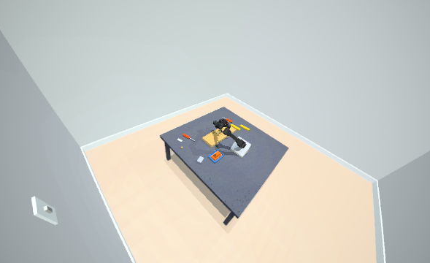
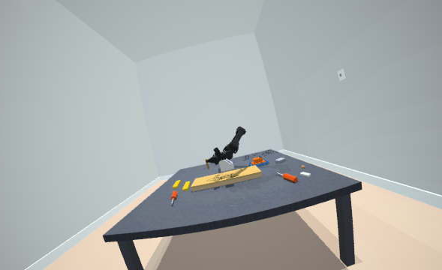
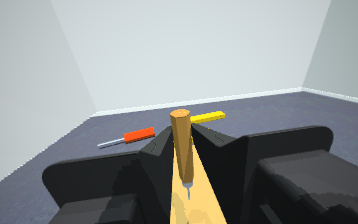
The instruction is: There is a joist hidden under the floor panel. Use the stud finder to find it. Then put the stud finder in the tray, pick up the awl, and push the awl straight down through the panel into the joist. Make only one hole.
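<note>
Now: gripper tip 50 mm above the awl. The rest, counted from my gripper tip: blue tray: 440 mm to the left, 210 mm behind, 170 mm below; then square indicator: 470 mm to the left, 220 mm behind, 120 mm below; then orange stud finder: 460 mm to the left, 220 mm behind, 130 mm below.
</note>
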